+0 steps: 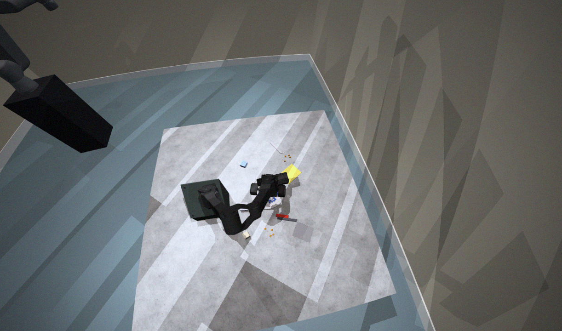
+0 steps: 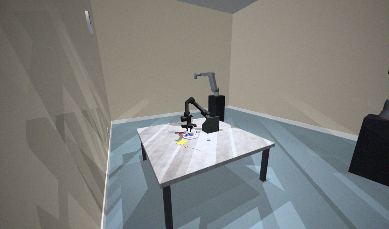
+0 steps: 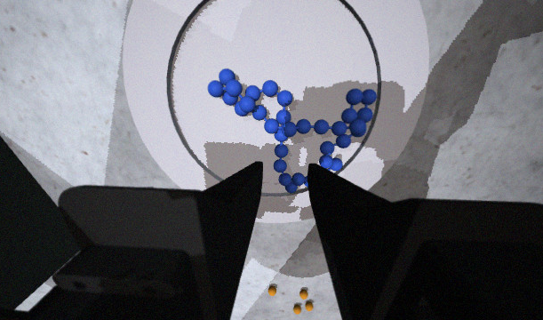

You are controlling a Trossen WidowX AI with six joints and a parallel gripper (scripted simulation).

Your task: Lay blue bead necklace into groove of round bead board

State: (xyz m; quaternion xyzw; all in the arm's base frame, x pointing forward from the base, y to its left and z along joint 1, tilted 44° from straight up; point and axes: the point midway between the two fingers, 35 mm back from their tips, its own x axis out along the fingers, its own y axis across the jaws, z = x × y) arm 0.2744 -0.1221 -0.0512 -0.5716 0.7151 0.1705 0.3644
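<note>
Now: gripper tip 3 cm to the right of the round white bead board and 4 cm above it. From my gripper tip the other things lie so: cream cube 17 cm behind, 18 cm to the right, 3 cm below; yellow sheet 17 cm ahead, 12 cm to the left, 4 cm below; grey tool 6 cm ahead, 14 cm to the right, 4 cm below.
</note>
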